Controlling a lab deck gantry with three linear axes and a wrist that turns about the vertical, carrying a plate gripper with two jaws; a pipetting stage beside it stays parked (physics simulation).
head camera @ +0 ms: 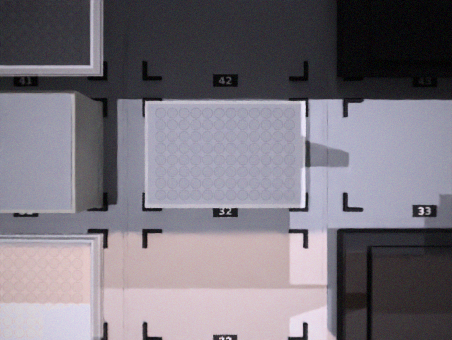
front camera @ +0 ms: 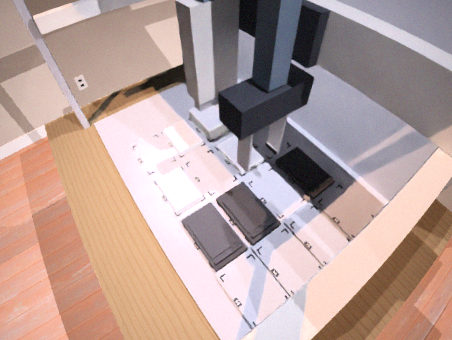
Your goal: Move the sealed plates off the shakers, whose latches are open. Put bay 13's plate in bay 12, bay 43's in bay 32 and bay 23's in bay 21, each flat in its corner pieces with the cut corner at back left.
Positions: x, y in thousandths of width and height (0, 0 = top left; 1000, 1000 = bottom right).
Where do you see a bay 32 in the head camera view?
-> At 302, 360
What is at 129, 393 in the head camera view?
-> A tall pale block.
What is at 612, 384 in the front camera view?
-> My gripper.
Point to a tall pale block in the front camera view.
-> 459, 357
